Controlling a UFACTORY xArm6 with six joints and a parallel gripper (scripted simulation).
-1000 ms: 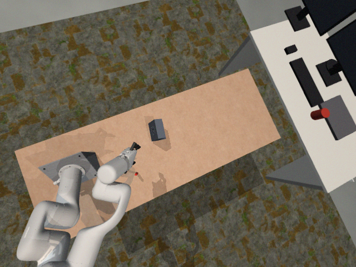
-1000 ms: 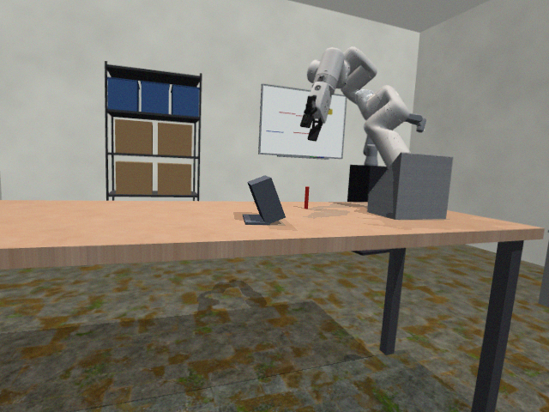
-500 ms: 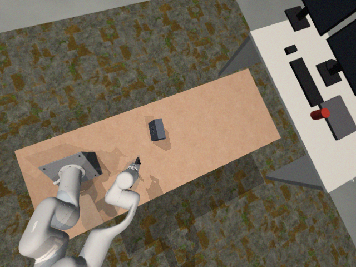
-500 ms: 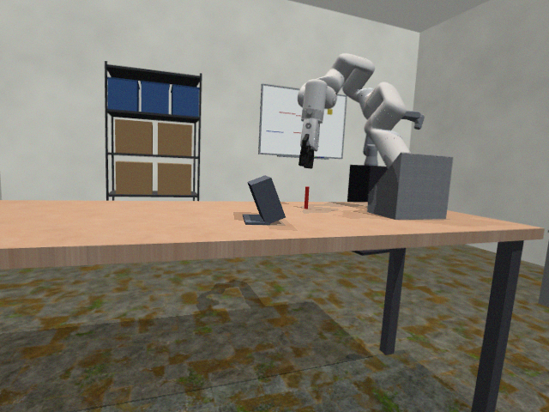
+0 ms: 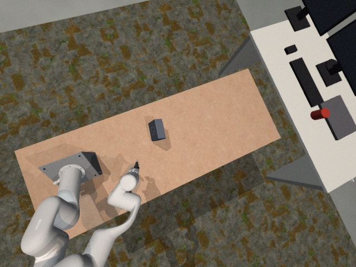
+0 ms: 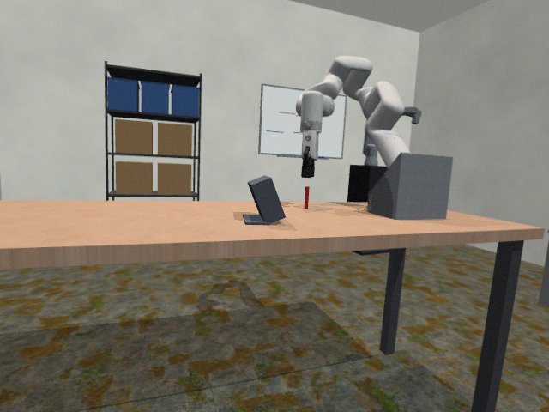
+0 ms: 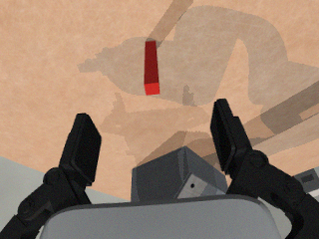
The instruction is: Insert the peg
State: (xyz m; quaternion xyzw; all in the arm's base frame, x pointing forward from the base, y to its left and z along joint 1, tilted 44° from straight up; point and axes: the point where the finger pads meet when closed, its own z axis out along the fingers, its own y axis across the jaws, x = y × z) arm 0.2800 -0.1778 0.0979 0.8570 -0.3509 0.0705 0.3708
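The red peg lies 8 cm below my hand.
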